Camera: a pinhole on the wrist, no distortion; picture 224 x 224 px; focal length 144.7 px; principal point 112.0 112.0 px. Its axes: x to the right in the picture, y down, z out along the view. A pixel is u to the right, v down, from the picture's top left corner.
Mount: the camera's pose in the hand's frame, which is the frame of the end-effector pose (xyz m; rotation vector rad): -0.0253 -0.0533 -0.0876 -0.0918 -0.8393 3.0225
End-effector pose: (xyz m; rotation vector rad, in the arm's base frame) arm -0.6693 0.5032 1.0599 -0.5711 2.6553 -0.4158
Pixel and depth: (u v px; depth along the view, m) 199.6 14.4 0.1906
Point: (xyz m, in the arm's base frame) -0.4695 0.5098 1.0026
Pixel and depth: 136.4 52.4 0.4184
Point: -0.3744 0.3812 0.8287
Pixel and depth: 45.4 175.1 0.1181
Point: -0.6406 0.3561 1.1192
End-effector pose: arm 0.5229 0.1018 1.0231 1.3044 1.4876 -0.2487
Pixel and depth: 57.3 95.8 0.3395
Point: 0.5097 -0.0917 0.7758
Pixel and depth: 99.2 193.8 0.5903
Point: 0.1458 -0.3217 0.6292
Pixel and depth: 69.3 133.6 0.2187
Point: 0.4203 -0.0185 0.8773
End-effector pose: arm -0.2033 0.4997 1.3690 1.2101 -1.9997 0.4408
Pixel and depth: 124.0 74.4 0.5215
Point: -0.1766 0.1951 0.9950
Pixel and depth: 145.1 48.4 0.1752
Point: -0.1575 0.4463 1.2397
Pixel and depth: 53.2 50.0 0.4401
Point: -0.2985 0.1175 1.1896
